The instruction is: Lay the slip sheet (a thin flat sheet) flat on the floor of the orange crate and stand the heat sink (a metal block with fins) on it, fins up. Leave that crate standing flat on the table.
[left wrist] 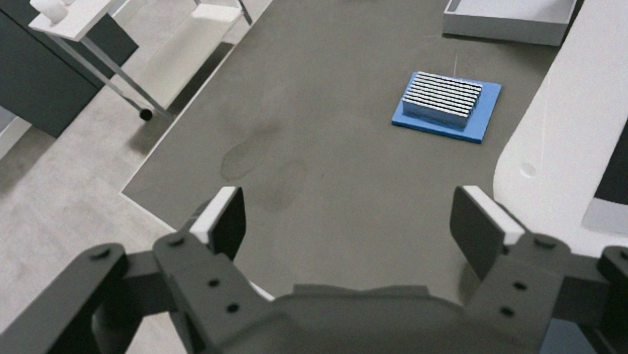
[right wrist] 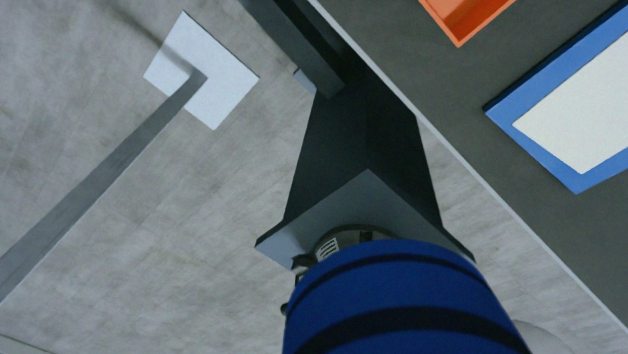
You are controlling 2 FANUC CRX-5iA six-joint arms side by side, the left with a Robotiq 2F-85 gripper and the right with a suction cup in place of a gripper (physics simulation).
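The heat sink (left wrist: 442,97), a finned metal block, stands fins up on a flat blue pad (left wrist: 489,107) in the left wrist view. My left gripper (left wrist: 348,215) is open and empty, its fingers wide apart; the heat sink is beyond them, up and to the right. In the right wrist view a corner of the orange crate (right wrist: 462,30) shows at the top. A flat white sheet (right wrist: 582,115), apparently the slip sheet, lies on a blue board (right wrist: 505,112) at the right. My right suction cup (right wrist: 400,287) is over the floor beside the table, with no object seen on it.
A grey tray (left wrist: 505,29) stands behind the heat sink. A white robot arm (left wrist: 555,125) rises close to the pad's right. A white cart (left wrist: 192,42) stands beyond the table's left edge. In the right wrist view, a dark pedestal (right wrist: 360,135) stands beside the table edge, and a grey post (right wrist: 100,167) is at the left.
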